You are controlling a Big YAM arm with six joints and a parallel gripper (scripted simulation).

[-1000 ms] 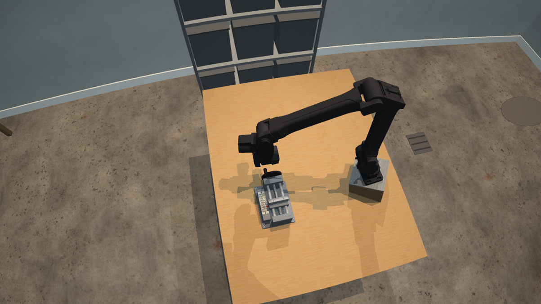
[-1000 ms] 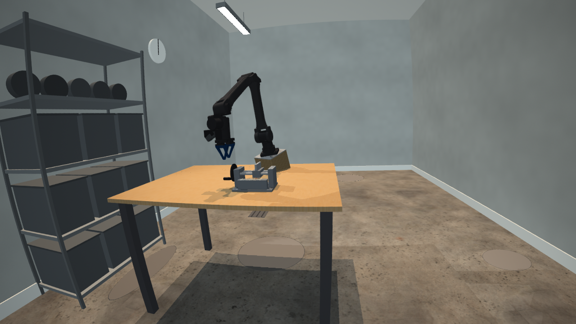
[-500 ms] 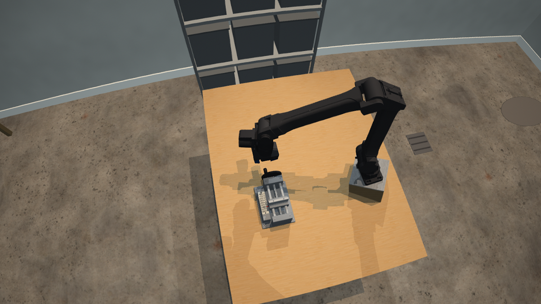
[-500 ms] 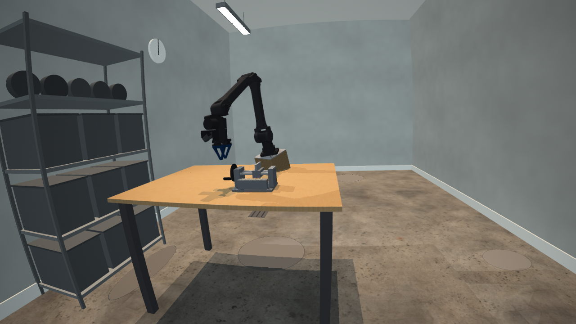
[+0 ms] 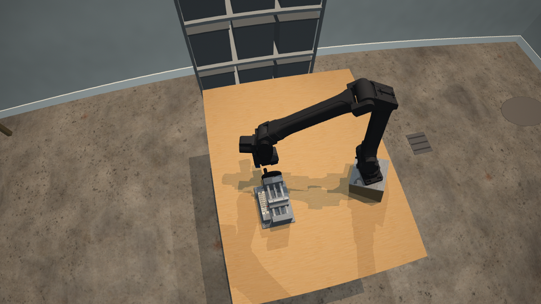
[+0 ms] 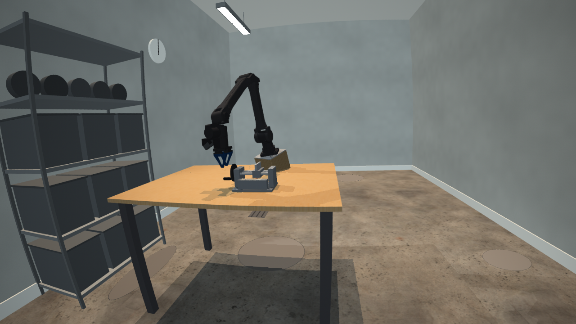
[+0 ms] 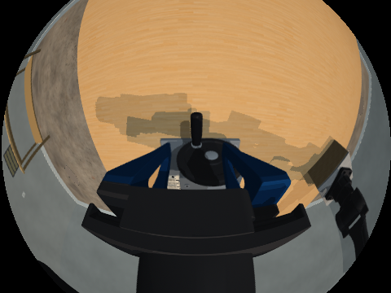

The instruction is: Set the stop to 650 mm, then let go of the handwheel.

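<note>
My gripper is now 60 mm above the black handwheel and 30 mm to the right of it. From my hand the other things lie so: grey stop fixture 170 mm to the left, 30 mm below, 10 mm behind; handwheel handle 70 mm below, 10 mm to the left.
</note>
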